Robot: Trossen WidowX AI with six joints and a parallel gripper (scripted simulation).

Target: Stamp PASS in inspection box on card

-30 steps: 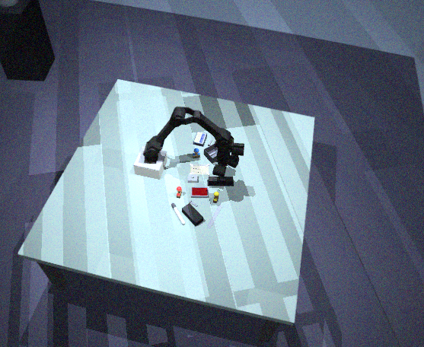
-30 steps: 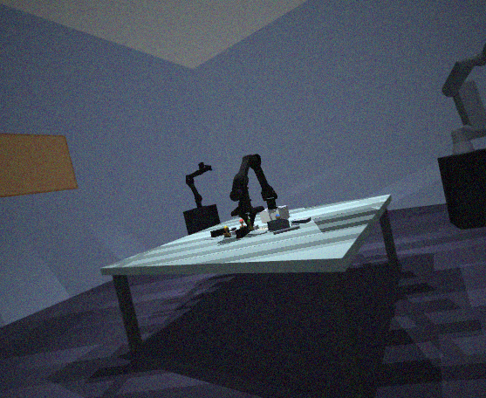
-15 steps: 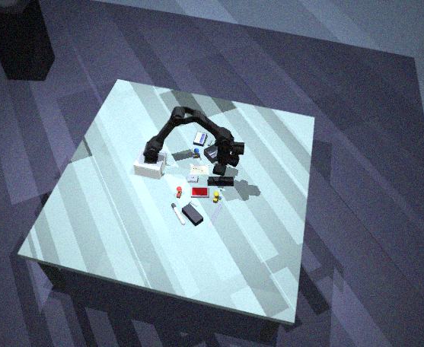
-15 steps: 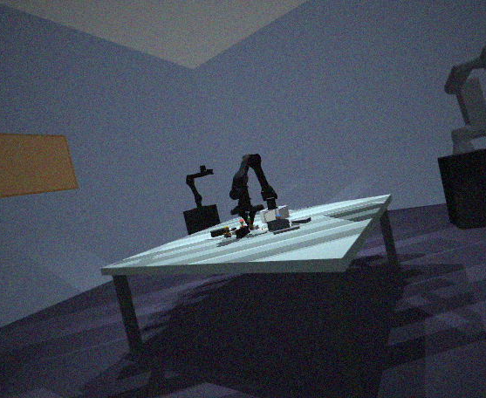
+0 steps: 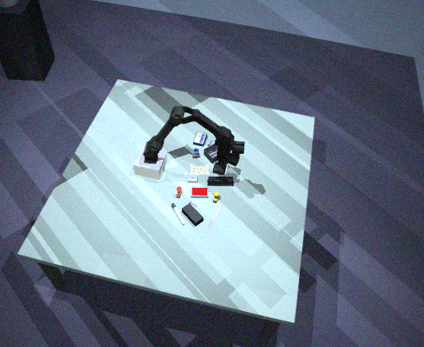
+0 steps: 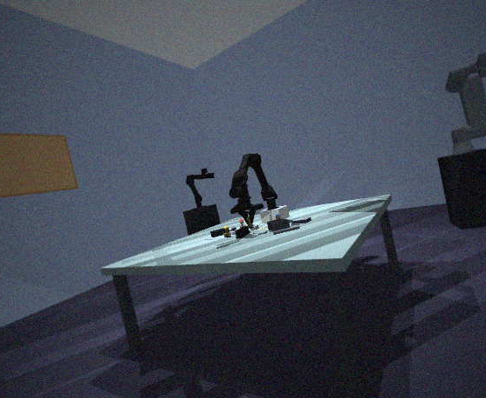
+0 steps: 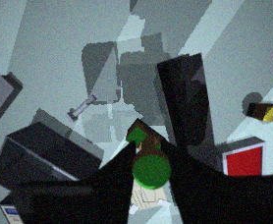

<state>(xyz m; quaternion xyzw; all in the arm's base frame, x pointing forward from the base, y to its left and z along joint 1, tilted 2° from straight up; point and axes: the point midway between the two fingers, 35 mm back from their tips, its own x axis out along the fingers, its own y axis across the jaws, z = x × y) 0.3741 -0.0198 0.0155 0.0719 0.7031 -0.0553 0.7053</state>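
The red ink pad lies 10 cm behind my gripper tip, 13 cm to the right of it and 5 cm below it. From my gripper tip the other things lie so: green-knobbed stamp: right at my gripper tip; then card: 11 cm behind, 3 cm to the left, 6 cm below; then long black block: 5 cm to the right, 4 cm below.
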